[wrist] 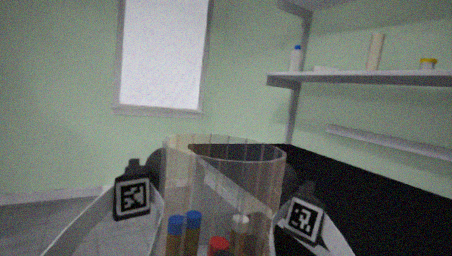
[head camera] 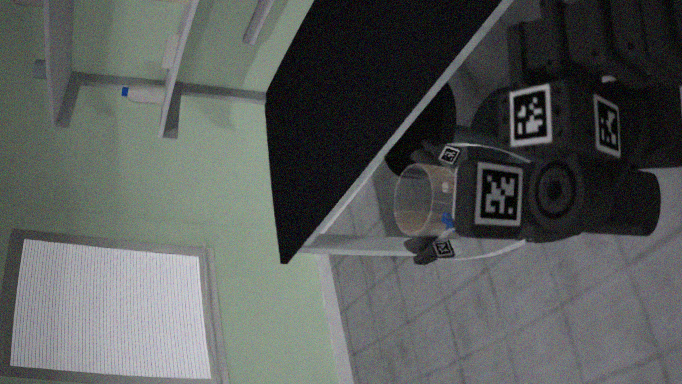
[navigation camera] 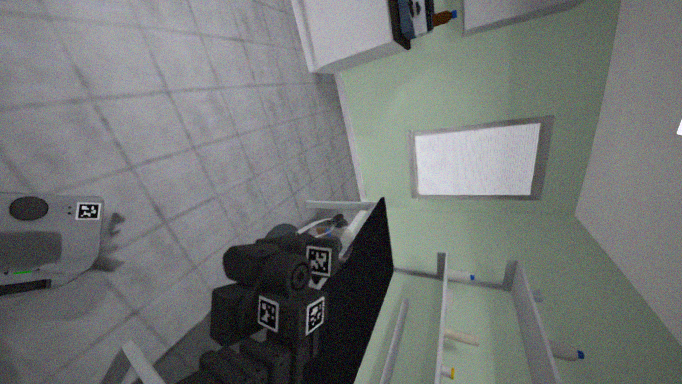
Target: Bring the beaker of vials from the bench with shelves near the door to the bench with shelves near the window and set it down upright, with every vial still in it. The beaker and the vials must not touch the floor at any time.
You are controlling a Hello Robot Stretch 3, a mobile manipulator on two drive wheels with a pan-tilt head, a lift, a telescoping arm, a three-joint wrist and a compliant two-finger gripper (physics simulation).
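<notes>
My gripper (head camera: pixel 424 201) (wrist: pixel 222 174) is shut on the clear beaker (head camera: pixel 414 200) (wrist: pixel 225 187), which is upright. Through its wall show vials with blue caps (head camera: pixel 447 220) (wrist: pixel 194 220), a red cap (wrist: pixel 219 246) and a white cap (head camera: pixel 445 187) (wrist: pixel 240 223). The beaker's base is hidden. The black-topped bench (head camera: pixel 350 95) (navigation camera: pixel 357 285) (wrist: pixel 360 185), with shelves above, stands near the window (head camera: pixel 110 310) (navigation camera: pixel 480 160) (wrist: pixel 162 52). In the head view the beaker is just off the bench's front edge, near its window end. In the wrist view the bench top shows behind and right of it.
A dark round stool seat (head camera: pixel 435 122) is by the bench's front edge, close to the gripper. A shelf (head camera: pixel 175 75) (navigation camera: pixel 442 320) (wrist: pixel 360 77) holds a blue-capped bottle (head camera: pixel 144 94) (navigation camera: pixel 460 275) (wrist: pixel 295 60). A white cabinet (navigation camera: pixel 350 35) stands beyond the window.
</notes>
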